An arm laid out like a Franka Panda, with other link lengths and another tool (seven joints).
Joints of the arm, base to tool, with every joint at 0 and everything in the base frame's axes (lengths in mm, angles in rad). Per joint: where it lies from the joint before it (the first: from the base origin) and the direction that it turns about. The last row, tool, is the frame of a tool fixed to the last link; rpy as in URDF.
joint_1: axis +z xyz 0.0 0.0 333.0
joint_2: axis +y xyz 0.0 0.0 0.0
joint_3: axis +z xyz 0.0 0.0 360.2
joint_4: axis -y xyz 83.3 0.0 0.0
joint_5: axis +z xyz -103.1 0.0 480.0
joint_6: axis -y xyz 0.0 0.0 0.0
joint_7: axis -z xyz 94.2 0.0 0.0
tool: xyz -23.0 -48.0 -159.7 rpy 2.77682 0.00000 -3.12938
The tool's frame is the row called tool.
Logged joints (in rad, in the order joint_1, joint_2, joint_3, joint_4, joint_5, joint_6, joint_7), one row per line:
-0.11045, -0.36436, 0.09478, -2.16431, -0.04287, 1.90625, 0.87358
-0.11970, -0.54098, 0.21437, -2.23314, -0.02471, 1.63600, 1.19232
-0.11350, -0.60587, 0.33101, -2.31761, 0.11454, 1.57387, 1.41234
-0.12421, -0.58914, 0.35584, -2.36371, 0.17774, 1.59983, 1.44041
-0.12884, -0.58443, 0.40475, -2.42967, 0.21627, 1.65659, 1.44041
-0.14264, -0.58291, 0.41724, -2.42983, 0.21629, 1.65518, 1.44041
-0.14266, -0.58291, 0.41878, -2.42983, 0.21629, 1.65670, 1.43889
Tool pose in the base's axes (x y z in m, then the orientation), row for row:
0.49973, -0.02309, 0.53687, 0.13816, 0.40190, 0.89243, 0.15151
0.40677, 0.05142, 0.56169, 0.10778, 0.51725, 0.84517, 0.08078
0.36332, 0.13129, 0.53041, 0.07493, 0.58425, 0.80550, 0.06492
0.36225, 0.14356, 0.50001, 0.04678, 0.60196, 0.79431, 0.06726
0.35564, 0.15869, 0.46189, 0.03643, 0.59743, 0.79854, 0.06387
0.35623, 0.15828, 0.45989, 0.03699, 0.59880, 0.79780, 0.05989
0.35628, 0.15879, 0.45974, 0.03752, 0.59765, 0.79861, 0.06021
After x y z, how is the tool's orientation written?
As a quaternion, w x y z.
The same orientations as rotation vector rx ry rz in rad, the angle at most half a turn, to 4 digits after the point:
1.1623, 2.5810, 0.4382
1.5221, 2.4871, 0.2377
1.7528, 2.4165, 0.1948
1.8368, 2.4237, 0.2052
1.8346, 2.4521, 0.1961
1.8381, 2.4490, 0.1838
1.8340, 2.4507, 0.1848

